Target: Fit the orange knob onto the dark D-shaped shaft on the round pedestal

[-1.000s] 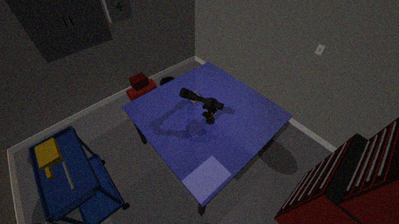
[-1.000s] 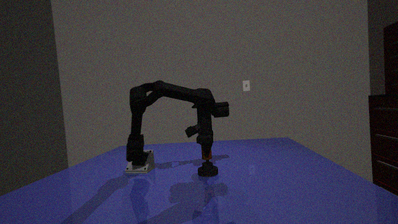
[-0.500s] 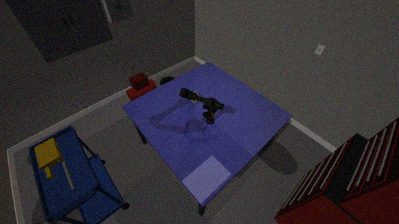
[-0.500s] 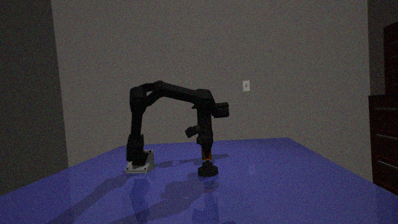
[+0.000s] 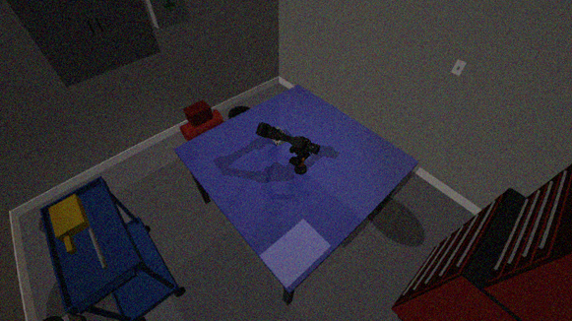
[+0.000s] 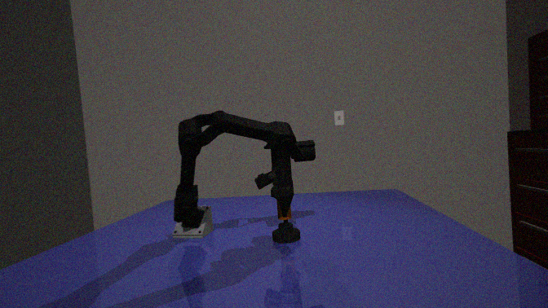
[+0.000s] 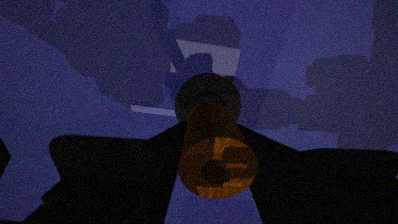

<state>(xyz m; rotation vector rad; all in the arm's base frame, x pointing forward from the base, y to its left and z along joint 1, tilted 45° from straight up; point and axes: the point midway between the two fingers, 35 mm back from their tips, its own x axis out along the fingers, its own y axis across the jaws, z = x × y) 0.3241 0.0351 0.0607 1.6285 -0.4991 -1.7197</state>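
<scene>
Now: the orange knob 20 mm above my gripper tip. From my gripper tip the other things lie so: dark round pedestal 40 mm below.
</scene>
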